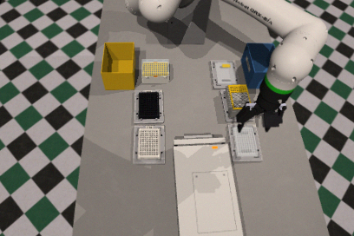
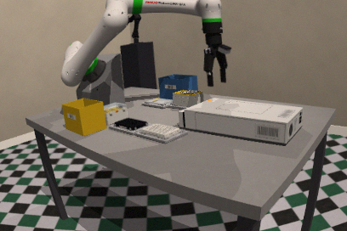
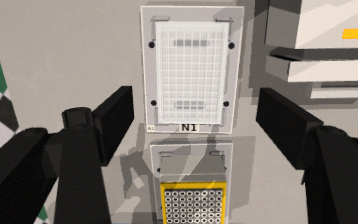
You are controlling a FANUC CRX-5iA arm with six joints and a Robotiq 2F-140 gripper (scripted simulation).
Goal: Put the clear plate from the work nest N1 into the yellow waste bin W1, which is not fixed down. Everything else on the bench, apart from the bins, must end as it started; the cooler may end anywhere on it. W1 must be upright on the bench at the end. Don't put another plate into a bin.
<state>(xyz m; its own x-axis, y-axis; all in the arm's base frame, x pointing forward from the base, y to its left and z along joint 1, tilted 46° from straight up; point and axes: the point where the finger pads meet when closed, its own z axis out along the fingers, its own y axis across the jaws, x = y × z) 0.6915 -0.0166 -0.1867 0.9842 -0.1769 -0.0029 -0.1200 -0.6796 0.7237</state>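
Now: the clear plate 130 mm below my hand. Also, from my hand: yellow tip box: 190 mm behind, 90 mm below, 10 mm to the left; white instrument: 210 mm to the right, 170 mm ahead, 110 mm below; lidded plate: 350 mm behind, 130 mm below, 10 mm to the left.
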